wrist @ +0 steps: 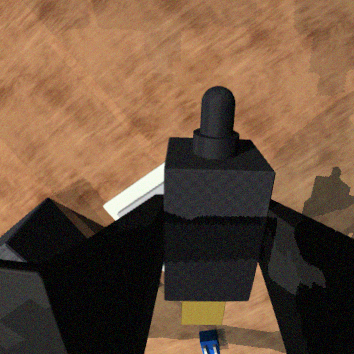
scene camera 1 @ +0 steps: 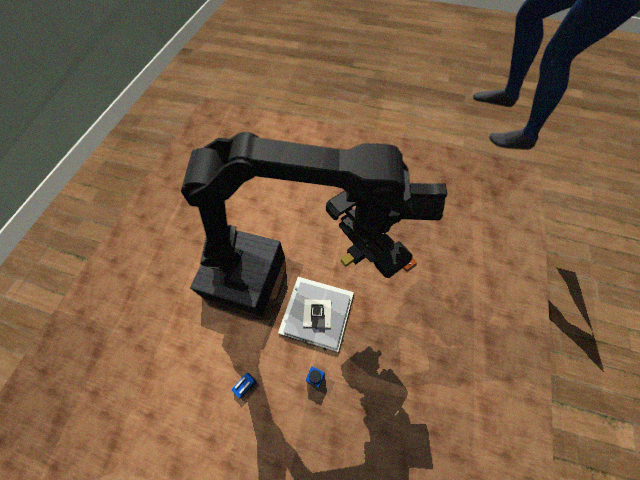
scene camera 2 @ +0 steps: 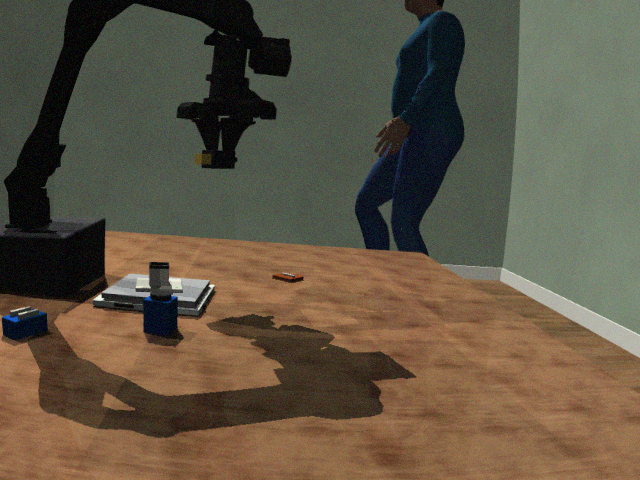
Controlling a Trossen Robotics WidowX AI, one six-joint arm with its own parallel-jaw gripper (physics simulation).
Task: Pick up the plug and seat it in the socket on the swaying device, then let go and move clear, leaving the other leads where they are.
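The plug, a black block with a yellow end and a cable stub, is held high above the table. My gripper is shut on it, up and to the right of the device. The fingers stand on both sides of the block in the wrist view. The device, a white and grey slab, lies beside the robot's base. Its raised square socket stands on a cream plate; the socket is hidden in the wrist view.
A blue lead block with two pale bars and a blue block with a round dark top lie near the device. An orange lead lies right of it. A person stands beyond the table.
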